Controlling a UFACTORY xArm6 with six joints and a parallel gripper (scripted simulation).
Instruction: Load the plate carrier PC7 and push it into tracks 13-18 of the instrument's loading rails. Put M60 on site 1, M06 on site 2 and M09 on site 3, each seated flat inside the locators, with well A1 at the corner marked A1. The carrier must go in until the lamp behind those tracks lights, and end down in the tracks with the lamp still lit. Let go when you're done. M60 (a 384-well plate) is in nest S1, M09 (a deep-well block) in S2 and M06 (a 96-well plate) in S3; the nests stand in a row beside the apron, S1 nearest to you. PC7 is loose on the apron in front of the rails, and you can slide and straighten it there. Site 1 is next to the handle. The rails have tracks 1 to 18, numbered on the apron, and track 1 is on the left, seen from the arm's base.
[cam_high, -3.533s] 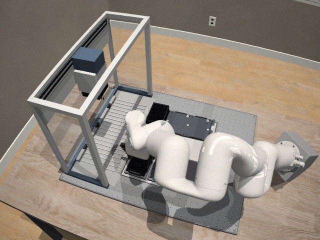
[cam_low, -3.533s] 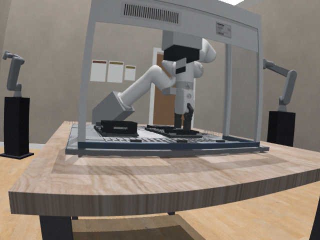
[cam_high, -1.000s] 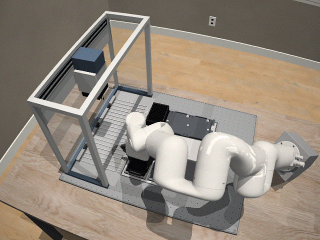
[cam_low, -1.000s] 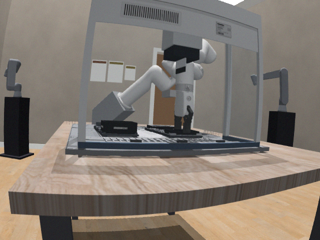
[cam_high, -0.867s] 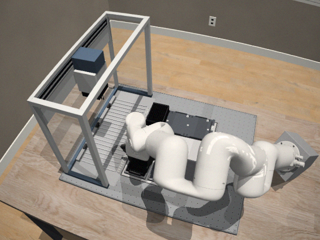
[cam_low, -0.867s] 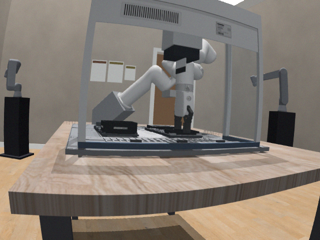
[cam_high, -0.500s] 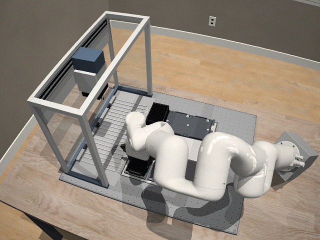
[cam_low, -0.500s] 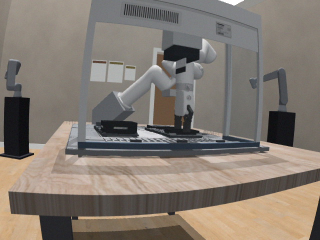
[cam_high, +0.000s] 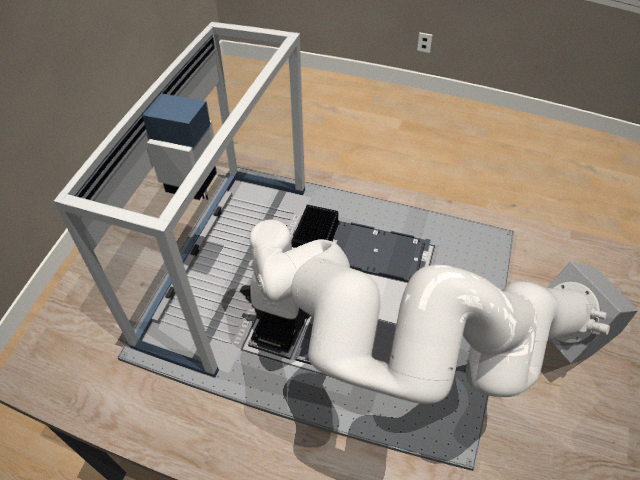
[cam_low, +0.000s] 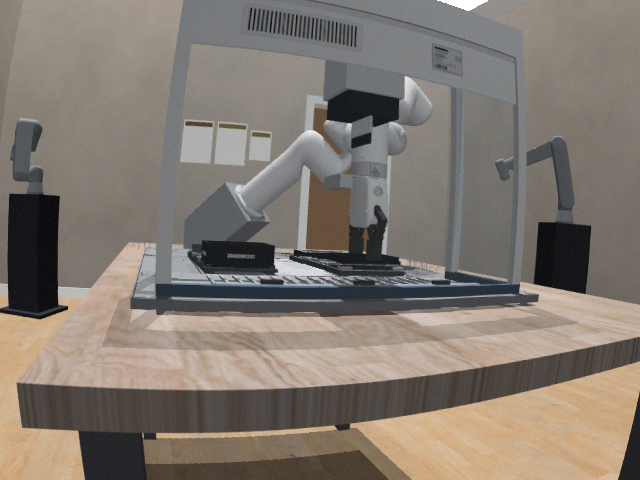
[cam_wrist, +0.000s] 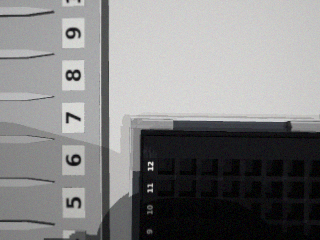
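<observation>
Now: hand 290 mm to the left of the plate carrier PC7 and 30 mm above it. From my hand the other things lie so: nest S2: 100 mm behind, 40 mm to the right, 40 mm below.
</observation>
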